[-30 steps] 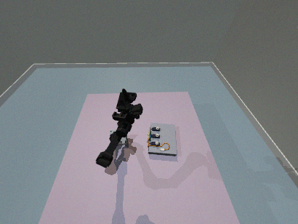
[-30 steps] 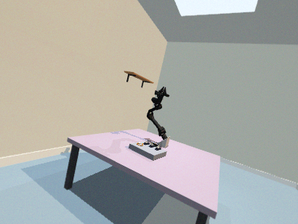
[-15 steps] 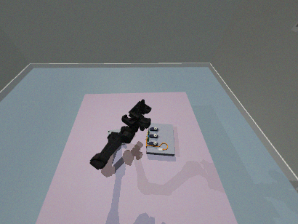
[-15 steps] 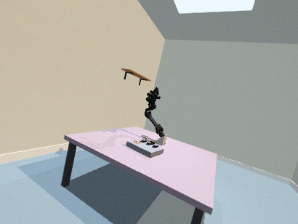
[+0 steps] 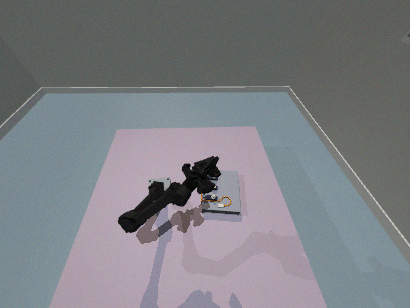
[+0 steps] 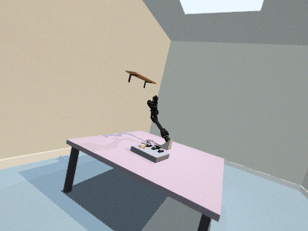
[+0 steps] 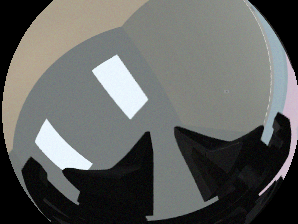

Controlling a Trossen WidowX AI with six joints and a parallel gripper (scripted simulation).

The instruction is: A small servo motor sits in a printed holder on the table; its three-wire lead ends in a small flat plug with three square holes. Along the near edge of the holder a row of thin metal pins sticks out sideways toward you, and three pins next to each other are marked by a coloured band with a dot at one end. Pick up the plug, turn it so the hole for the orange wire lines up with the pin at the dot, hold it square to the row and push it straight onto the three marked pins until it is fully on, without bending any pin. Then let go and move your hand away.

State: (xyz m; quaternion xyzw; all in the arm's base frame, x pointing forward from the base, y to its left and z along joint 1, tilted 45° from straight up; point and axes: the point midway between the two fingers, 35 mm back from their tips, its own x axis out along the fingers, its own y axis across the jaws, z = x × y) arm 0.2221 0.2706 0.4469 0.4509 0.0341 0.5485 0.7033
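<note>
The grey printed holder is 55 cm below my gripper tip, 14 cm to the left of it and 12 cm ahead of it.
</note>
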